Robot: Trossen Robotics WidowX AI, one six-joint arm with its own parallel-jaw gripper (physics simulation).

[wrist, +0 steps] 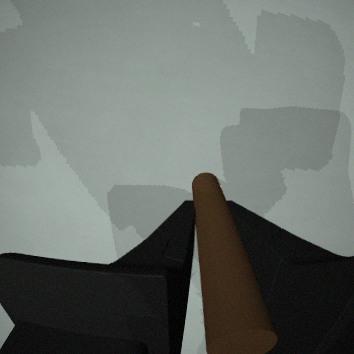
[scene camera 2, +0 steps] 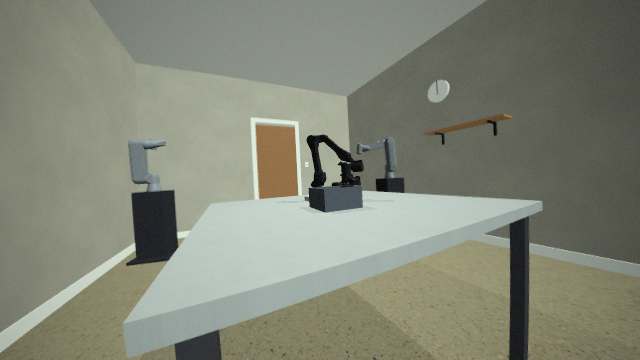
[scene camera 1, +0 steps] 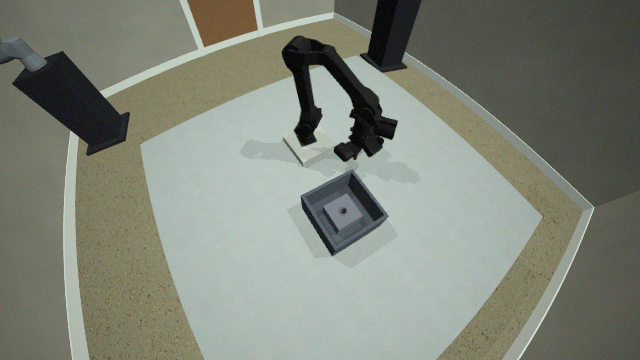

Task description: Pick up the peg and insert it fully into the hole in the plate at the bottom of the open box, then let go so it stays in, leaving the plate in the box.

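Places are measured from the arm's base along level axes (x left, y back, z up), in millimetres.
Pixels of known places: gripper, fingertip midpoint: (wrist: 206, 209) (scene camera 1: 354, 155); arm's base, origin of the base link: (scene camera 1: 306, 138).
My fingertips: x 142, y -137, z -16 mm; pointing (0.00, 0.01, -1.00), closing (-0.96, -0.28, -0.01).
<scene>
For each thing: its middle in the pictures, then the offset to it from my fingertips. Level surfaces: height alone.
- brown round peg, body centre: (wrist: 216, 230) (scene camera 1: 356, 152) dx +2, dy -6, dz +26 mm
- open dark grey-blue box, body centre: (scene camera 1: 342, 212) (scene camera 2: 334, 197) dx -156, dy -199, dz +35 mm
- light grey square plate, body centre: (scene camera 1: 342, 213) dx -156, dy -199, dz +20 mm
- pale table, its level: dz -14 mm
The brown round peg (scene camera 1: 356, 157) (wrist: 227, 270) stands upright between the fingers of my black gripper (scene camera 1: 358, 151) (scene camera 2: 346, 183) (wrist: 206, 209), which is shut on it, low over the table. In the wrist view both fingers lie close against the peg's sides. The peg's lower end reaches slightly past the fingertips, and its contact with the table cannot be made out. The open dark grey-blue box (scene camera 1: 361, 236) (scene camera 2: 344, 199) stands apart from the gripper. The light grey square plate (scene camera 1: 345, 223) lies on its bottom, with a round dark hole (scene camera 1: 343, 211) in its middle.
The arm's pale square base plate (scene camera 1: 295, 149) lies behind the box, to the left of the gripper in scene camera 1. The box walls rise above the plate on all sides. The pale table (scene camera 1: 250, 280) (scene camera 2: 300, 250) bears arm and box. Dark pedestals stand beyond the table.
</scene>
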